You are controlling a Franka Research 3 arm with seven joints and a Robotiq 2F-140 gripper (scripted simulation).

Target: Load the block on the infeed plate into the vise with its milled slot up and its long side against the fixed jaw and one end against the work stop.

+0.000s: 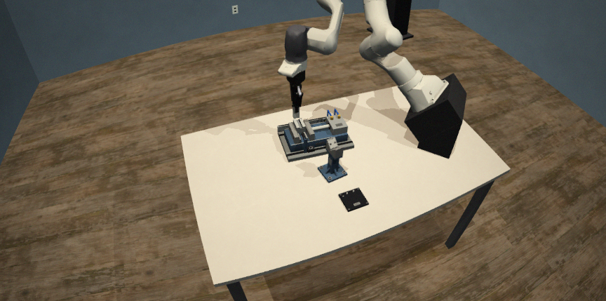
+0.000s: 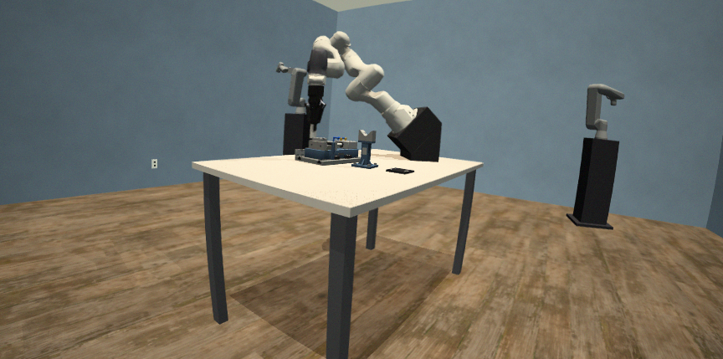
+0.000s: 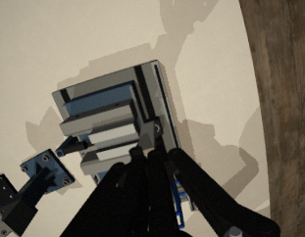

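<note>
My gripper is now 1 cm short of the part, 4 cm to the right of it and 4 cm above it. Also, from my hand: black infeed plate 3 cm ahead, 44 cm to the left, 13 cm below; vise 5 cm behind, 8 cm to the left, 10 cm below; air cylinder 14 cm behind, 11 cm to the left, 6 cm below.
</note>
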